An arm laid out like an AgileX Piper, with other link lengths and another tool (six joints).
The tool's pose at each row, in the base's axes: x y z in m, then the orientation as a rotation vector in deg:
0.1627 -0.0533 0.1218 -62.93 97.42 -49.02
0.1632 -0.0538 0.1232 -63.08 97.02 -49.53
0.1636 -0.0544 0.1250 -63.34 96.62 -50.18
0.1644 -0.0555 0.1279 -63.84 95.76 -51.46
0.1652 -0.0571 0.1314 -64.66 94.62 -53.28
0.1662 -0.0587 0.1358 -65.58 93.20 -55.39
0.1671 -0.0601 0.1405 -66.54 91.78 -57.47
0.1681 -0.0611 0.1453 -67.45 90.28 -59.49
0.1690 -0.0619 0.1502 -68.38 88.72 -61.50
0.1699 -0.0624 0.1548 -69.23 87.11 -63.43
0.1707 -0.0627 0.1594 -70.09 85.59 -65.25
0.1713 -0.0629 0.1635 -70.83 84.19 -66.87
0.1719 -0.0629 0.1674 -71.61 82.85 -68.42
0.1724 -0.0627 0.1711 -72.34 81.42 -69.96
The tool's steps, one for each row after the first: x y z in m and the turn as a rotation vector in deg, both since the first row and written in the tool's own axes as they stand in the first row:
-0.0001 -0.0016 0.0000 0.35 -0.02 -0.41
-0.0002 -0.0035 -0.0002 0.71 0.03 -0.96
-0.0002 -0.0067 -0.0004 1.44 0.09 -2.04
0.0000 -0.0106 -0.0007 2.38 0.25 -3.66
-0.0001 -0.0154 -0.0012 3.51 0.39 -5.53
-0.0005 -0.0203 -0.0019 4.58 0.54 -7.44
-0.0013 -0.0252 -0.0025 5.68 0.62 -9.30
-0.0022 -0.0301 -0.0033 6.78 0.69 -11.20
-0.0034 -0.0346 -0.0040 7.90 0.70 -13.03
-0.0047 -0.0390 -0.0048 8.90 0.73 -14.80
-0.0060 -0.0429 -0.0057 9.82 0.75 -16.39
-0.0073 -0.0465 -0.0065 10.64 0.78 -17.95
-0.0088 -0.0498 -0.0073 11.52 0.77 -19.52

